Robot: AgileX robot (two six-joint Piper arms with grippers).
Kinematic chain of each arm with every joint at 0, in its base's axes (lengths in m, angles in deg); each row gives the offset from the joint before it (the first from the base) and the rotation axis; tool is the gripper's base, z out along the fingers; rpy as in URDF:
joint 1: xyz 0 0 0.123 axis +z
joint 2: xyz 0 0 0 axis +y
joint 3: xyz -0.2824 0 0.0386 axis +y
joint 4: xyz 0.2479 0 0.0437 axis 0.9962 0 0.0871
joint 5: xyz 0 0 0 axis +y
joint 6: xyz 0.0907 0 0.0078 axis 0.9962 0 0.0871
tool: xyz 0 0 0 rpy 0 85 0
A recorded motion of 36 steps. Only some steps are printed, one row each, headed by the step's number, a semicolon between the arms.
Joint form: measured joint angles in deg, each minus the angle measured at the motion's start. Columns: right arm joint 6, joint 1, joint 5, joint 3, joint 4, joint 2; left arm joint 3, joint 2, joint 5, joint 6, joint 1, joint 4.
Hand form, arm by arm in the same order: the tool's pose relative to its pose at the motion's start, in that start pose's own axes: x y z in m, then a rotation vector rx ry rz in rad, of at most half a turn. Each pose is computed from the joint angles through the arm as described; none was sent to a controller.
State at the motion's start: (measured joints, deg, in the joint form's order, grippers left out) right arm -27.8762 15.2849 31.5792 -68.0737 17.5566 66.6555; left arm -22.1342 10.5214 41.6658 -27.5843 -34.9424 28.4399
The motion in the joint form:
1: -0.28 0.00 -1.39 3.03 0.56 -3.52; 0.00 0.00 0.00 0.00 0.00 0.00
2: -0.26 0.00 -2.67 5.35 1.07 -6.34; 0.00 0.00 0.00 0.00 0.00 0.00
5: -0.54 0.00 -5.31 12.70 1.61 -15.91; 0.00 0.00 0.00 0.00 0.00 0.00
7: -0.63 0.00 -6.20 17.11 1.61 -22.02; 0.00 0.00 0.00 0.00 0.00 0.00
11: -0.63 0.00 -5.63 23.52 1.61 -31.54; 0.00 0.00 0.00 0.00 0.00 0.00
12: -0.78 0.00 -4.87 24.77 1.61 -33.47; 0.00 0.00 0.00 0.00 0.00 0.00
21: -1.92 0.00 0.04 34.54 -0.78 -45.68; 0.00 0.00 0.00 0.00 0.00 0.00
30: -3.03 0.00 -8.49 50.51 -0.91 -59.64; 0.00 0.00 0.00 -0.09 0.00 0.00
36: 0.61 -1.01 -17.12 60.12 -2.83 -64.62; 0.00 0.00 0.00 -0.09 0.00 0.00
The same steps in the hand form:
1: 0.0061 0.0036 -0.0143 0.0088 -0.0320 0.0022; 0.0000 0.0000 0.0000 0.0000 0.0000 0.0000
2: 0.0108 0.0063 -0.0256 0.0172 -0.0622 0.0089; 0.0000 0.0000 0.0000 0.0000 0.0000 0.0000
5: 0.0307 0.0159 -0.0620 0.0432 -0.1423 0.0067; 0.0000 0.0000 0.0000 0.0000 0.0000 0.0000
7: 0.0458 0.0224 -0.0831 0.0568 -0.1846 0.0009; 0.0000 0.0000 0.0000 0.0000 0.0000 0.0000
11: 0.0732 0.0336 -0.1117 0.0631 -0.2284 -0.0076; 0.0000 0.0000 0.0000 0.0000 0.0000 0.0000
12: 0.0798 0.0363 -0.1166 0.0596 -0.2281 -0.0124; 0.0000 0.0000 0.0000 0.0000 0.0000 0.0000
21: 0.1338 0.0518 -0.1346 0.0527 -0.1823 -0.0750; 0.0000 0.0000 0.0000 0.0000 0.0000 0.0000
30: 0.1989 0.0619 -0.1283 0.1175 -0.2788 -0.0882; 0.0000 0.0000 0.0000 0.0000 0.0000 -0.0016
36: 0.2336 0.0615 -0.1121 0.1894 -0.3287 -0.0396; 0.0000 0.0000 0.0000 0.0000 0.0000 -0.0016

